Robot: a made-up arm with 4 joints.
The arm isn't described. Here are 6 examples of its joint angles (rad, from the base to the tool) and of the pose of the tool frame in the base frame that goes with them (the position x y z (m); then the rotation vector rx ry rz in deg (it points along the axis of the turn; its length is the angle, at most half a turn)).
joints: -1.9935 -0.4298 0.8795 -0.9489
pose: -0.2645 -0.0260 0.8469 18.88 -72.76 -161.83
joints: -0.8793 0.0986 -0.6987 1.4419
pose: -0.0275 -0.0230 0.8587 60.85 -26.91 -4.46
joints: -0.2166 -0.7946 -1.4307 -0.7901
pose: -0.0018 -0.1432 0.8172 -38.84 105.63 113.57
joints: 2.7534 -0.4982 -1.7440 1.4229
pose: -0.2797 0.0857 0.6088 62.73 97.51 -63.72
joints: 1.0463 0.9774 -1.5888 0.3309
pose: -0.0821 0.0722 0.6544 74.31 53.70 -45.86
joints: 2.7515 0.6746 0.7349 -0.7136
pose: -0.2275 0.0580 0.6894 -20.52 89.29 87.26
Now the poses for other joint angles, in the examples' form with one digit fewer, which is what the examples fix.
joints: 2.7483 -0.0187 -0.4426 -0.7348
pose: -0.271 0.054 0.653 -64.5 80.1 -6.5
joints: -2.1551 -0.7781 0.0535 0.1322
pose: -0.286 -0.036 0.845 118.2 -117.1 -64.8
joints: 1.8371 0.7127 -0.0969 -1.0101
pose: -0.151 0.051 0.624 -35.8 47.8 -1.1
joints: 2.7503 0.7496 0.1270 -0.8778
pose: -0.228 0.058 0.698 -20.5 93.3 48.9
